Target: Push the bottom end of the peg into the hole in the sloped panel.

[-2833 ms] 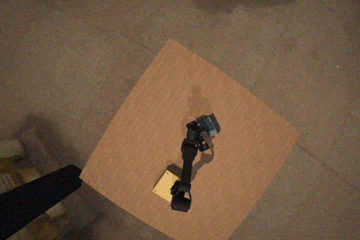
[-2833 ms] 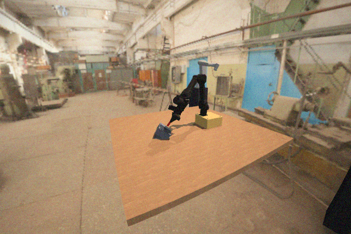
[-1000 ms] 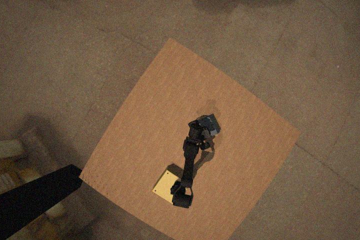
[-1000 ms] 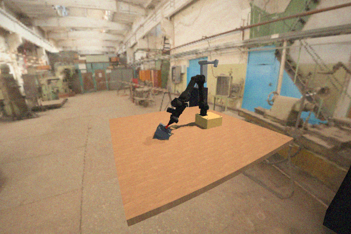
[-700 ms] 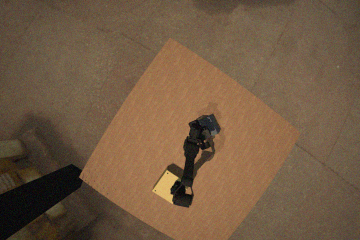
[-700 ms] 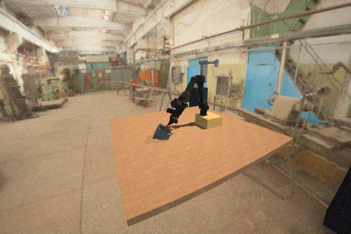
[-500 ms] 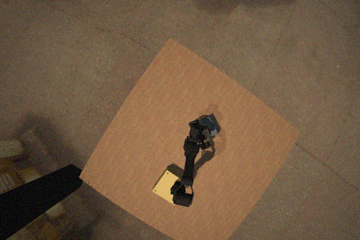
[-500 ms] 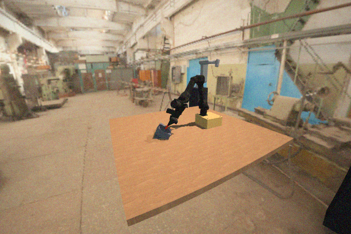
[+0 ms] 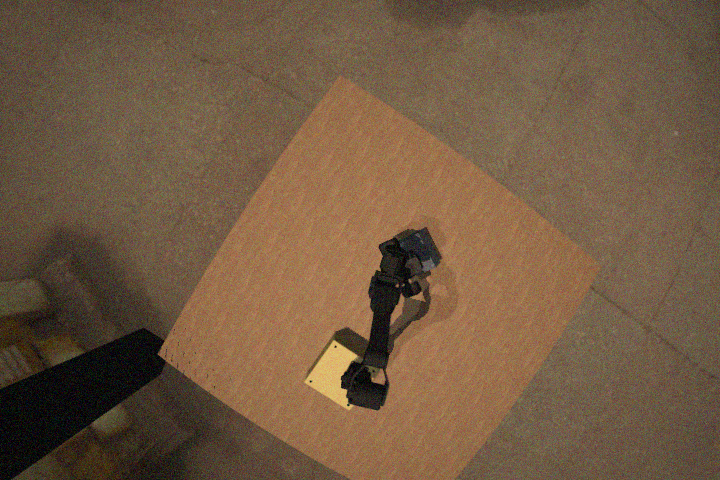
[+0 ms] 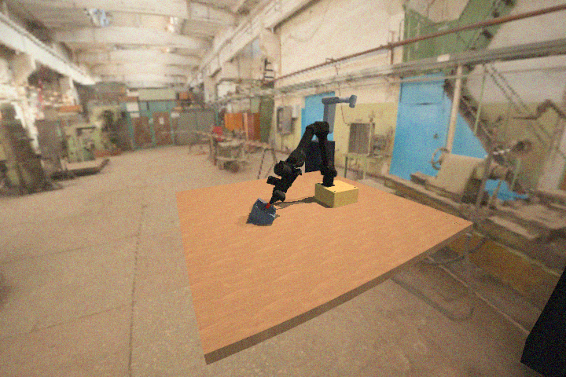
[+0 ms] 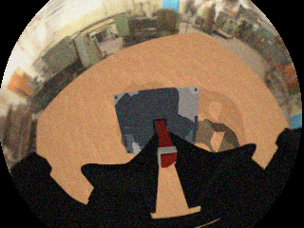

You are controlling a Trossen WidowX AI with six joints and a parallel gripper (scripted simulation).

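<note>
The sloped panel lies 30 mm ahead of my gripper tip, 20 mm to the right of it and 40 mm below it. Round my gripper tip: red peg 10 mm behind, 10 mm to the left, 10 mm above.
</note>
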